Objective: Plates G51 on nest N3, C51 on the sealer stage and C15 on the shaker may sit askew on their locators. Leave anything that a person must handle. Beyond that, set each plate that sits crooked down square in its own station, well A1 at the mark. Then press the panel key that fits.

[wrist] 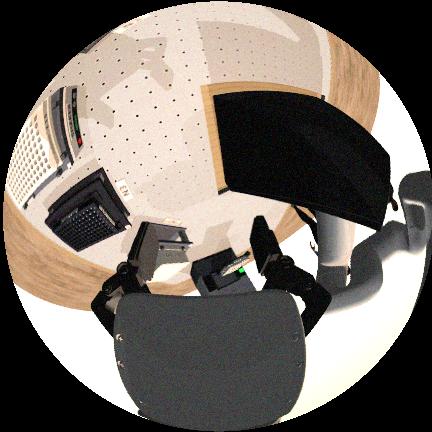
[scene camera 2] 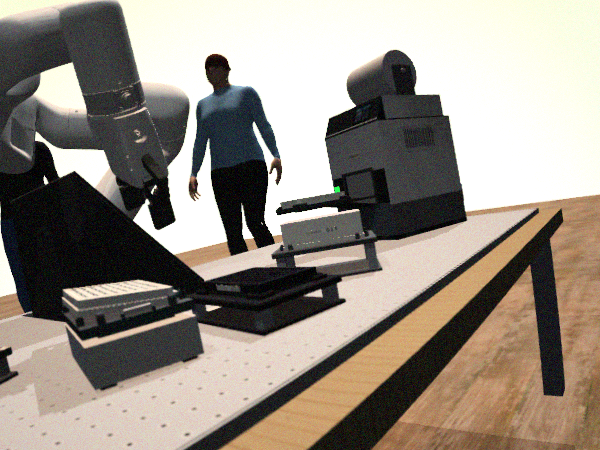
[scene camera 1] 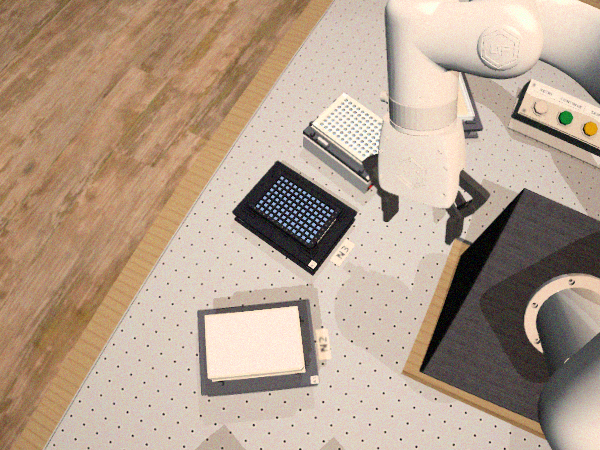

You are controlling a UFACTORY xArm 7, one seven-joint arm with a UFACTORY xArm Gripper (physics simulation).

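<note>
Dark plate G51 (scene camera 1: 295,210) (scene camera 2: 267,280) (wrist: 85,227) lies on nest N3 (scene camera 1: 272,175); its edges look roughly parallel to the nest's, but a small tilt cannot be judged. White plate C15 (scene camera 1: 347,125) (scene camera 2: 117,292) (wrist: 30,155) sits on the shaker (scene camera 1: 332,162) (scene camera 2: 140,350) and looks tilted against its holder in scene camera 2. The sealer (scene camera 2: 395,155) has its stage (scene camera 2: 312,201) out, with a green light; the seating of C51 is unclear. The panel (scene camera 1: 545,132) shows white, green and yellow keys. My gripper (scene camera 1: 421,226) (scene camera 2: 147,206) (wrist: 201,230) is open and empty, high above the table.
A pale covered plate (scene camera 1: 254,342) (scene camera 2: 322,230) sits on nest N2 (scene camera 1: 202,350). A black wedge-shaped housing (scene camera 1: 500,260) (scene camera 2: 90,235) (wrist: 295,145) stands beside the gripper. A person in blue (scene camera 2: 232,125) stands beyond the table. The arm partly hides another nest behind it.
</note>
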